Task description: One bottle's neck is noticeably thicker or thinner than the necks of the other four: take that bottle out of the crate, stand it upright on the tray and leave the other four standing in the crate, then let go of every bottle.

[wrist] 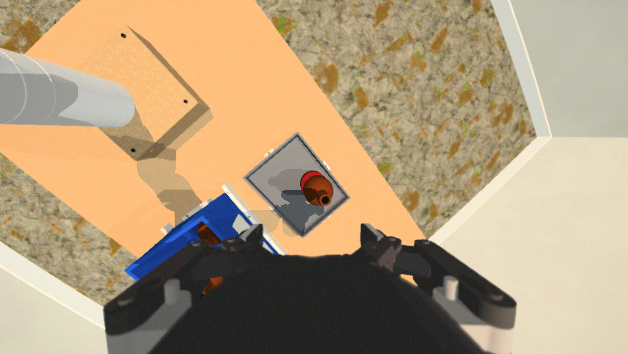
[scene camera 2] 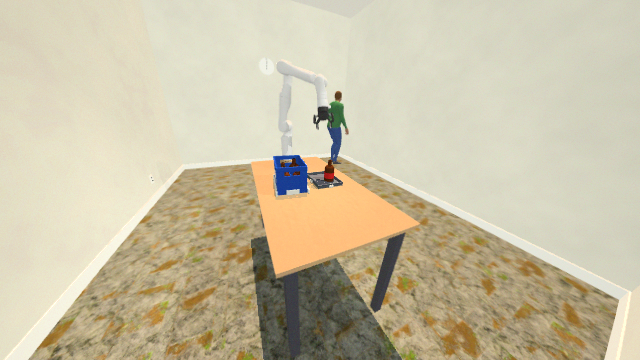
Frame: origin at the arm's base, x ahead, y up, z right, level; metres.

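Seen in the pictures: gripper, between the fingertips: (wrist: 311, 234) (scene camera 2: 324, 129); arm's base, origin of its link: (wrist: 110, 104).
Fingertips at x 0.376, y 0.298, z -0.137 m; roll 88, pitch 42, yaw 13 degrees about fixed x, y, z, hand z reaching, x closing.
Observation:
Offsets run from my fingertips to a thing's middle. Level surfaces: height alone.
A brown bottle with a red label @(dx +0.079, dy -0.285, dz -0.012 m) (scene camera 2: 329, 173) (wrist: 317, 188) stands upright on the grey tray @(dx +0.058, dy -0.355, dz +0.022 m) (scene camera 2: 320, 186) (wrist: 271, 198), towards one corner. The blue crate @(dx +0.023, dy -0.280, dz +0.280 m) (scene camera 2: 291, 184) (wrist: 170, 241) stands beside the tray. Brown bottles show inside it; one bottle in the crate @(dx -0.050, dy -0.282, dz +0.214 m) (wrist: 208, 233) shows partly in the wrist view. The crate's other bottles are partly hidden by its walls and the gripper, and their number and neck widths cannot be told. My gripper (scene camera 2: 323, 123) (wrist: 311, 234) is wide open and empty, well above the tray and the standing bottle.
The wooden table @(dy -0.367 m) (scene camera 2: 340, 220) (wrist: 220, 145) carries the crate and tray. A wooden block (wrist: 160, 75) with dark holes lies near the arm's base in the wrist view. A person in a green top (scene camera 2: 337, 116) stands behind the table, beyond the gripper.

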